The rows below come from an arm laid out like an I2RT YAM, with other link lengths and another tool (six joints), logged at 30 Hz.
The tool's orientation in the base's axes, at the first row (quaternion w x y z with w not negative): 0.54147, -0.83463, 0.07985, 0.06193
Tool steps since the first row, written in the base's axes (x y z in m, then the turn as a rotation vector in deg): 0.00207, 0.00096, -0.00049, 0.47, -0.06, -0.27; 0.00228, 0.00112, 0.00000, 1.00, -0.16, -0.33; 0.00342, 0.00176, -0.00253, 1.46, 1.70, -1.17; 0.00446, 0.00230, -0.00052, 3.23, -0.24, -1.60; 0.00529, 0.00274, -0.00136, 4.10, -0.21, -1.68; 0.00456, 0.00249, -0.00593, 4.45, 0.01, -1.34; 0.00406, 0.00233, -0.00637, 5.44, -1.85, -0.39
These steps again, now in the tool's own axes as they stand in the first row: 0.00206, -0.00036, 0.00104, 0.52, 0.17, 0.05; 0.00216, -0.00091, 0.00098, 1.05, 0.16, -0.03; 0.00371, 0.00087, 0.00258, 1.54, 0.07, 2.00; 0.00432, -0.00135, 0.00224, 3.48, 0.88, 0.38; 0.00526, -0.00094, 0.00297, 4.35, 0.76, 0.42; 0.00543, 0.00339, 0.00461, 4.61, 0.30, 0.48; 0.00503, 0.00395, 0.00465, 5.53, 0.00, -1.62
